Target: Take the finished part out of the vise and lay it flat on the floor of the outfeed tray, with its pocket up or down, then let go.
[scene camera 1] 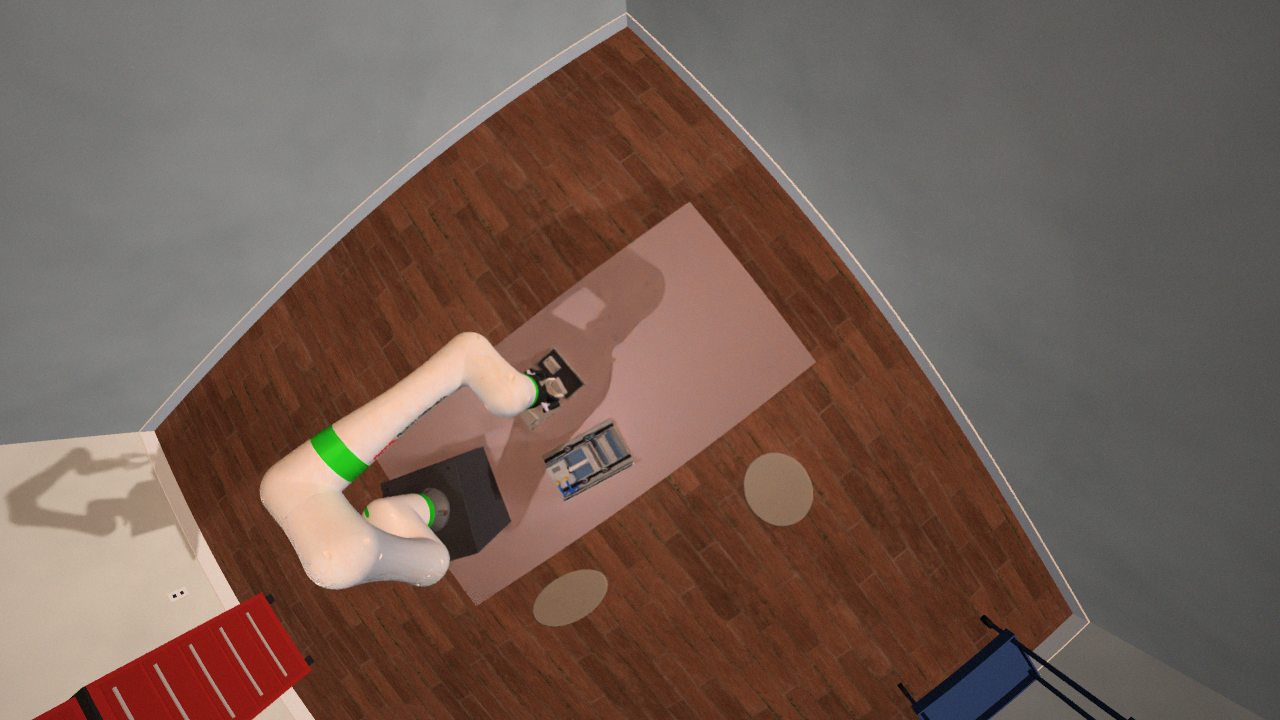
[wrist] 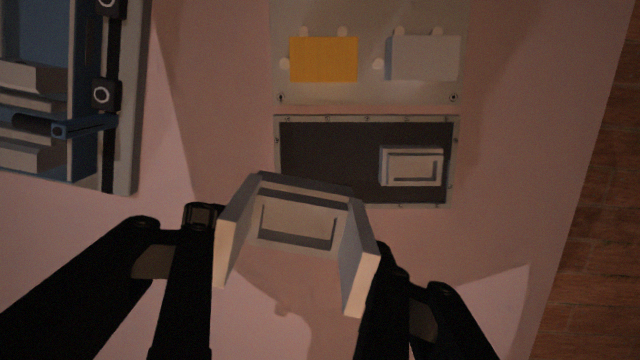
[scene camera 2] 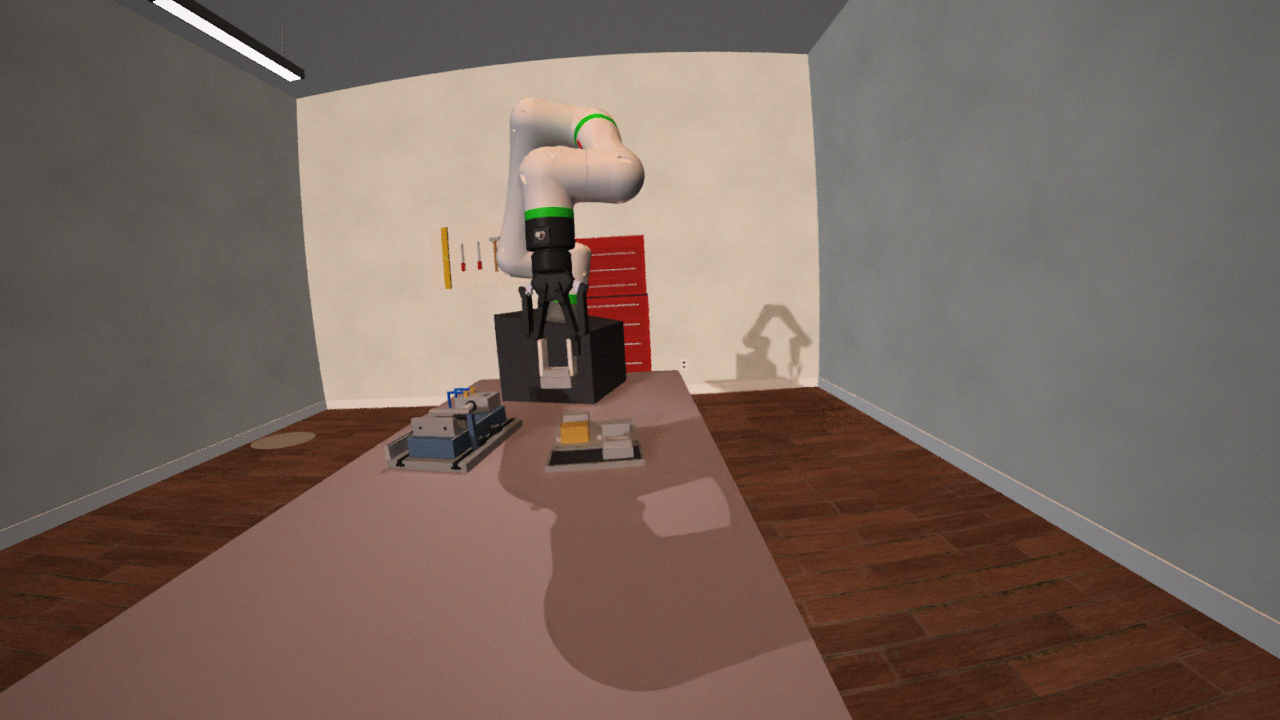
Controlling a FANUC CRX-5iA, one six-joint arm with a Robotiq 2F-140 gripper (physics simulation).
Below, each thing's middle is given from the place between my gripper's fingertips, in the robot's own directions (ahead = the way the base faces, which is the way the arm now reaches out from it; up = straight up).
Labels:
Now: the yellow block [wrist: 319, 58] 15 cm below my hand, 9 cm behind it and 2 cm to the left of it.

